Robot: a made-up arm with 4 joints. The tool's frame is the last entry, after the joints. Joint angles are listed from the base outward. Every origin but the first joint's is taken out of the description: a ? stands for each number. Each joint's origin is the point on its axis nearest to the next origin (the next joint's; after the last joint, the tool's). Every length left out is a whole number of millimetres.
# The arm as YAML. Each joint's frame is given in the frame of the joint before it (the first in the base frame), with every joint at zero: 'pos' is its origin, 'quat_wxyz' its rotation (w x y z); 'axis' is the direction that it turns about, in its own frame. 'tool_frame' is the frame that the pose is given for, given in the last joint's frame.
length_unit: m
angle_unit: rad
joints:
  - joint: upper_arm
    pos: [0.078, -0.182, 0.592]
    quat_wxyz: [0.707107, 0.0, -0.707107, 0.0]
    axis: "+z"
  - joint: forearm
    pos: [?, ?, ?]
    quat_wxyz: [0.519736, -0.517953, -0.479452, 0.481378]
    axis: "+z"
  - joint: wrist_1
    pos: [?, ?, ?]
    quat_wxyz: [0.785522, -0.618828, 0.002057, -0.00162]
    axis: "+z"
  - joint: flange
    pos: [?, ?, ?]
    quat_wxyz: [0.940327, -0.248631, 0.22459, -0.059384]
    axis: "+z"
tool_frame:
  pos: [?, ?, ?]
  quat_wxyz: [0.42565, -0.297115, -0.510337, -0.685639]
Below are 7 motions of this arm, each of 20 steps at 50 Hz.
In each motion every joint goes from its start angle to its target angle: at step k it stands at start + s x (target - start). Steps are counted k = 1, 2, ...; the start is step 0. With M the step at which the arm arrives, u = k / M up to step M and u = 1 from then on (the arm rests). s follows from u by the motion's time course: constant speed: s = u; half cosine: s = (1 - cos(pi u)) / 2; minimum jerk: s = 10 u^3 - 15 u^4 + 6 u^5.
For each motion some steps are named. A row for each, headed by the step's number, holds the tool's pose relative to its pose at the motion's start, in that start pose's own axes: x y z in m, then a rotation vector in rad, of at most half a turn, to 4 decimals.
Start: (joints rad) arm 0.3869 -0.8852 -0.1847 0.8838
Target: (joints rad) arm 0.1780 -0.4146 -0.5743 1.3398
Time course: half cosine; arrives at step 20
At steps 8, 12, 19, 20:
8: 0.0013 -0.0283 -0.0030 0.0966 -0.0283 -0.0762
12: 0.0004 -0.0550 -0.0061 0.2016 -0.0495 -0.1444
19: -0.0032 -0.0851 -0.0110 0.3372 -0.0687 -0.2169
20: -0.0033 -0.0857 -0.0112 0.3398 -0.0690 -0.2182

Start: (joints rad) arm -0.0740 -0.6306 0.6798 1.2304
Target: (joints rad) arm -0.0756 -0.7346 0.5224 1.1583
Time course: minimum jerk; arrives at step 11
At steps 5, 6, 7, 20:
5: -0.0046 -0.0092 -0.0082 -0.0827 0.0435 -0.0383
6: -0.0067 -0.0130 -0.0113 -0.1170 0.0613 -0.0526
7: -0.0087 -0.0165 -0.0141 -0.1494 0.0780 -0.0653
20: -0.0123 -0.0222 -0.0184 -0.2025 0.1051 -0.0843

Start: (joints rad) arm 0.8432 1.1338 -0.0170 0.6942
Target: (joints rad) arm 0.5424 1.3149 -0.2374 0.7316
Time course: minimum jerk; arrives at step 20
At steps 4, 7, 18, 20:
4: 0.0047 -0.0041 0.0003 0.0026 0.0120 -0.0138
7: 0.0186 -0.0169 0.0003 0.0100 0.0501 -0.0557
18: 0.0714 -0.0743 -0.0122 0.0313 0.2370 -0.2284
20: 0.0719 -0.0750 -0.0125 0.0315 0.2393 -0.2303

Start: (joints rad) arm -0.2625 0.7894 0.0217 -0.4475
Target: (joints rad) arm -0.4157 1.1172 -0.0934 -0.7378
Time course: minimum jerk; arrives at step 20
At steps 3, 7, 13, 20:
3: 0.0017 -0.0006 -0.0010 -0.0087 0.0026 -0.0079
7: 0.0150 -0.0055 -0.0096 -0.0790 0.0248 -0.0672
13: 0.0466 -0.0173 -0.0346 -0.2720 0.0973 -0.1927
20: 0.0595 -0.0221 -0.0471 -0.3637 0.1357 -0.2357

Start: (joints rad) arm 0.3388 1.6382 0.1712 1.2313
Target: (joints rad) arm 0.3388 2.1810 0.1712 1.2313
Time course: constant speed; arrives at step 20
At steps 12, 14, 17, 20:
12: 0.0246 -0.0109 0.0449 0.0755 -0.2958 -0.1133
14: 0.0272 -0.0133 0.0529 0.0880 -0.3452 -0.1322
17: 0.0303 -0.0172 0.0651 0.1069 -0.4191 -0.1606
20: 0.0324 -0.0214 0.0774 0.1258 -0.4931 -0.1889

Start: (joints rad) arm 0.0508 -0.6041 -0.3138 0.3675
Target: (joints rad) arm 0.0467 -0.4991 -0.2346 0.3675
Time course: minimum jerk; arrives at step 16
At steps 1, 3, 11, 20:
1: 0.0000 0.0000 0.0000 0.0002 0.0000 -0.0002
3: 0.0006 -0.0002 0.0005 0.0050 0.0000 -0.0052
11: 0.0094 -0.0045 0.0088 0.0832 -0.0028 -0.0877
20: 0.0115 -0.0057 0.0108 0.1014 -0.0041 -0.1069

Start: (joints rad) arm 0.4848 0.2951 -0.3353 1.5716
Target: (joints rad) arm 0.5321 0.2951 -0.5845 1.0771
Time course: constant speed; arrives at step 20
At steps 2, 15, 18, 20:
2: -0.0001 -0.0039 0.0001 -0.0649 -0.0195 -0.0327
15: -0.0034 -0.0256 0.0037 -0.4961 -0.1369 -0.2309
18: -0.0047 -0.0297 0.0050 -0.5978 -0.1616 -0.2729
20: -0.0056 -0.0322 0.0059 -0.6661 -0.1775 -0.3000

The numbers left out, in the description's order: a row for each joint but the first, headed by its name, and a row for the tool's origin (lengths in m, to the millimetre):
forearm: 0.268 -0.095 0.0
wrist_1: 0.006 0.045 0.0
flange: 0.144 -0.007 0.0
tool: -0.03 -0.007 0.0

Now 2 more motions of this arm.
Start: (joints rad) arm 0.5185 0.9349 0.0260 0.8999
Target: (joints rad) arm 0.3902 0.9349 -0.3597 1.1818
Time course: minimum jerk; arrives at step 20
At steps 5, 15, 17, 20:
5: 0.0020 -0.0058 -0.0026 -0.0024 0.0292 -0.0040
15: 0.0117 -0.0531 -0.0211 -0.0134 0.2557 -0.0472
17: 0.0121 -0.0579 -0.0227 -0.0139 0.2778 -0.0526
20: 0.0123 -0.0596 -0.0232 -0.0140 0.2854 -0.0545

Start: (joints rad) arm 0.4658 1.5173 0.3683 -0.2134
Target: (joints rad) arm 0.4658 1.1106 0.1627 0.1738
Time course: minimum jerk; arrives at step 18
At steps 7, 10, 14, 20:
7: -0.0177 0.0069 -0.0093 0.0431 0.0536 0.1730
10: -0.0370 0.0111 -0.0188 0.0803 0.1163 0.3472
14: -0.0580 0.0120 -0.0286 0.1110 0.1902 0.5269
20: -0.0631 0.0117 -0.0309 0.1169 0.2090 0.5692

